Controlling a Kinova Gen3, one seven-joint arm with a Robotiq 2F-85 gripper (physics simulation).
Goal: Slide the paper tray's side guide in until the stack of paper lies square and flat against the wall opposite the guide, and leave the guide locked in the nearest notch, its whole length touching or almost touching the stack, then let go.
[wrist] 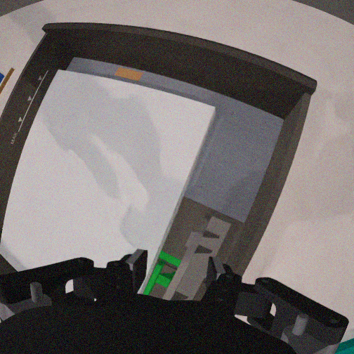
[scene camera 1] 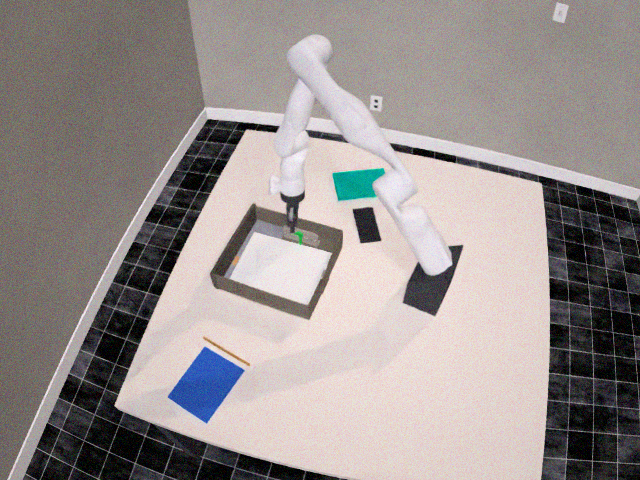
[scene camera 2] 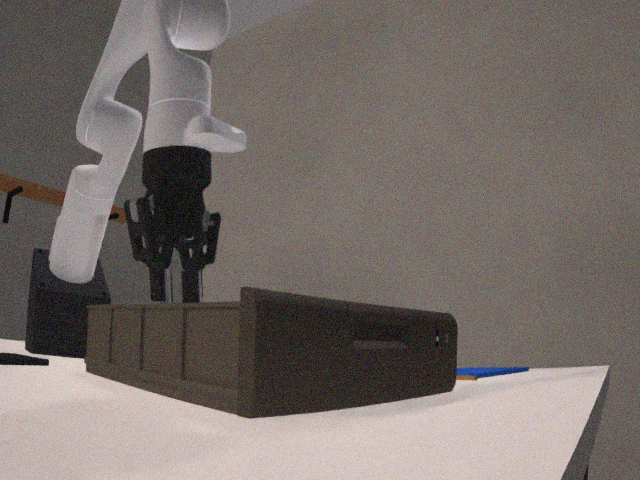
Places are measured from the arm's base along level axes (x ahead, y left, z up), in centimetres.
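Pixels of known places: gripper, fingertip midpoint: (scene camera 1: 293,227); arm's base, origin of the base link: (scene camera 1: 437,264) (scene camera 2: 71,270).
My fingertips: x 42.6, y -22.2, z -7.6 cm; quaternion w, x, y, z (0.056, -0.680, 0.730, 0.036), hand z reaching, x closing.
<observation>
For each thing: its top centre in the pictures, then the offset to it from my fingertips. "pt": a spot on its surface instead.
- dark brown paper tray, middle of its top: (scene camera 2: 262,307) (scene camera 1: 276,249) dy +9.5, dx +5.1, dz +1.0 cm
- white paper stack, middle of its top: (scene camera 1: 280,268) dy +12.7, dx +4.3, dz -4.7 cm
- side guide, middle of its top: (scene camera 1: 299,231) dy +1.4, dx -1.8, dz -0.5 cm
- green latch, middle of its top: (scene camera 1: 297,233) dy +2.3, dx -1.4, dz -0.5 cm
- orange mark, surface spot: (scene camera 1: 235,260) pt dy +7.7, dx +19.5, dz -6.6 cm
- teal sheet, middle of its top: (scene camera 1: 361,182) dy -26.4, dx -24.8, dz -6.8 cm
- black card, middle of its top: (scene camera 1: 366,223) dy -6.9, dx -24.8, dz -7.8 cm
- blue sheet, middle of its top: (scene camera 2: 470,370) (scene camera 1: 205,383) dy +51.9, dx +27.0, dz -7.8 cm
- thin brown stick, middle of its top: (scene camera 1: 225,350) dy +40.5, dx +21.0, dz -7.9 cm
The dark brown paper tray (scene camera 1: 270,298) (scene camera 2: 318,352) (wrist: 175,49) sits left of the table's middle. A white paper stack (scene camera 1: 280,267) (wrist: 98,158) lies in it, close to the wall far from the arm's base. The side guide (scene camera 1: 308,236) (wrist: 191,253), with a green latch (scene camera 1: 299,237) (wrist: 159,274), stands at the stack's near edge. My gripper (scene camera 1: 291,228) (scene camera 2: 175,290) (wrist: 175,265) reaches down into the tray. Its fingers are half open and straddle the guide's latch without clamping it. In the low scene view the tray wall hides the fingertips.
Bare grey tray floor (wrist: 235,158) shows beside the guide. An orange mark (scene camera 1: 235,260) (wrist: 128,74) sits at one tray wall. On the table lie a teal sheet (scene camera 1: 356,184), a black card (scene camera 1: 367,225), a blue sheet (scene camera 1: 206,383) (scene camera 2: 491,370) and a thin brown stick (scene camera 1: 226,351).
</observation>
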